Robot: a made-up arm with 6 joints. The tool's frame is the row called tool.
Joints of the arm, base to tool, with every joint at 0 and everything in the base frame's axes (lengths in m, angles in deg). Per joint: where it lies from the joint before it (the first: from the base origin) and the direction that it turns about. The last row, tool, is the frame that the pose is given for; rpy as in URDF.
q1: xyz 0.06 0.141 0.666 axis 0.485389 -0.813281 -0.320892
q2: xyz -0.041 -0.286 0.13 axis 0 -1 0
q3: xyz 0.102 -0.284 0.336 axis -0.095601 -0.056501 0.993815
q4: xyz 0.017 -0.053 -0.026 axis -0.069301 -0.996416 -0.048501
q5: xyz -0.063 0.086 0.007 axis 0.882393 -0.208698 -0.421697
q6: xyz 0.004 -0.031 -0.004 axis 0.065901 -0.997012 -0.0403
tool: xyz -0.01 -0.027 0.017 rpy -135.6 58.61 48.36
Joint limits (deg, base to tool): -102.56..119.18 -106.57..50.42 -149.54..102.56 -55..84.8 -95.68..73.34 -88.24..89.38
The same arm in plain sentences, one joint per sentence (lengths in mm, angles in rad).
The arm has six revolute joints in a row. What follows holds with every joint at zero, and every direction is one of the base frame's.
The first joint lies 60 mm along +x and 141 mm along +y and 666 mm along +z from the base frame's origin and rotates about the direction (0.485389, -0.813281, -0.320892), from -1.79 to 2.0801 rad.
The second joint lies 41 mm along -x and 286 mm along -y and 130 mm along +z from the first joint and rotates about -y, from -1.86 to 0.88 rad.
The third joint lies 102 mm along +x and 284 mm along -y and 336 mm along +z from the second joint and rotates about the direction (-0.095601, -0.056501, 0.993815), from -2.61 to 1.79 rad.
The fourth joint lies 17 mm along +x and 53 mm along -y and 26 mm along -z from the third joint and rotates about the direction (-0.069301, -0.996416, -0.048501), from -0.9599 to 1.48 rad.
The fifth joint lies 63 mm along -x and 86 mm along +y and 7 mm along +z from the fourth joint and rotates about the direction (0.882393, -0.208698, -0.421697), from -1.6699 to 1.28 rad.
The sixth joint lies 4 mm along +x and 31 mm along -y and 4 mm along -z from the fifth joint and rotates about the direction (0.065901, -0.997012, -0.0403), from -1.5401 to 1.56 rad.
The tool frame, which is the frame that the pose is given for, lies 10 mm along -x and 27 mm along -y and 17 mm along +z from the sixth joint; its axes are the base frame's turned by roll -2.3667, pitch 1.0229 and yaw 0.844 rad (as in URDF: about the fixed x, then y, then z).

